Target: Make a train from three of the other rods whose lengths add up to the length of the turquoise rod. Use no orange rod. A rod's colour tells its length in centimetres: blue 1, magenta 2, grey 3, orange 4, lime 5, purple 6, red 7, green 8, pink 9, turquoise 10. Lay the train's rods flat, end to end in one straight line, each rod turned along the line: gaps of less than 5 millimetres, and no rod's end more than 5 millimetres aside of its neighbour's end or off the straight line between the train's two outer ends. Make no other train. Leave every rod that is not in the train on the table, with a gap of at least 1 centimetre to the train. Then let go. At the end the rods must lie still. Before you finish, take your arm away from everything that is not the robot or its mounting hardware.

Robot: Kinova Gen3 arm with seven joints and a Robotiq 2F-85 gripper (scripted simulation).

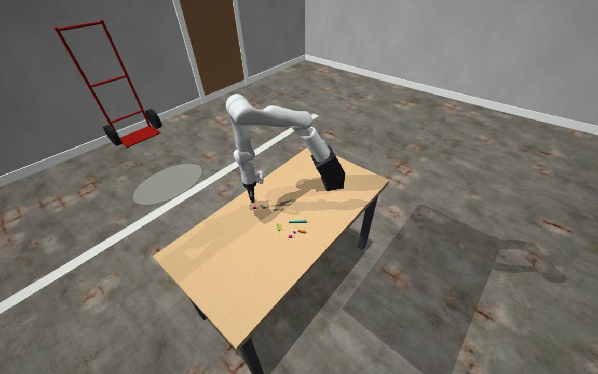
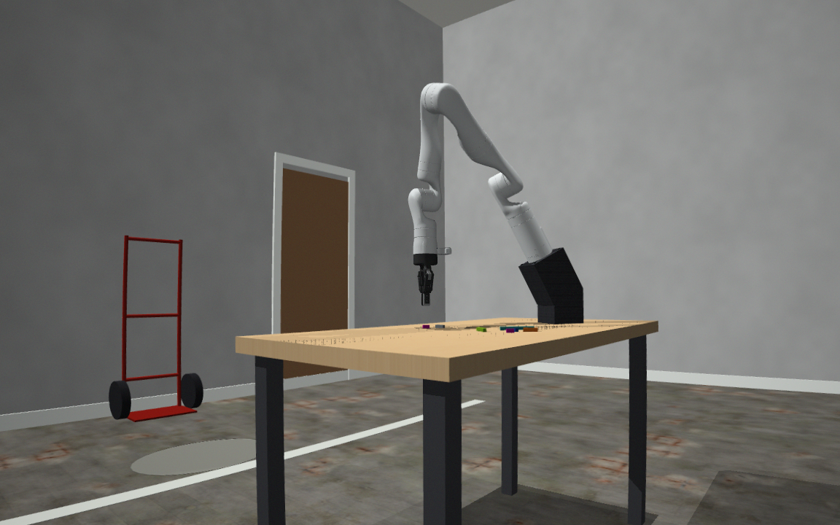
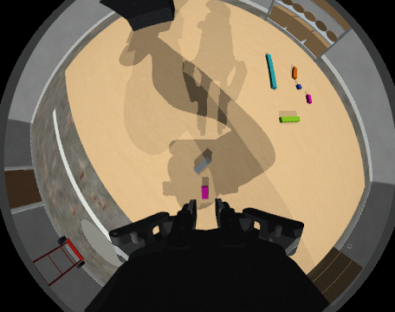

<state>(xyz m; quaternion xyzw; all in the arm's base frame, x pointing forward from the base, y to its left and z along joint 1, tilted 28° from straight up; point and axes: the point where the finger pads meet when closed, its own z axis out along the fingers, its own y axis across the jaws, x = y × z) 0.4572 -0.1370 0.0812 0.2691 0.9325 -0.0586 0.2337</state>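
Now: the grey rod 4 cm behind my hand, 2 cm to the left of it and 8 cm below it. The rest, counted from my hand: turquoise rod 10 cm behind, 27 cm to the left, 8 cm below; then lime rod 21 cm to the left, 8 cm below; then blue rod 4 cm behind, 30 cm to the left, 8 cm below.
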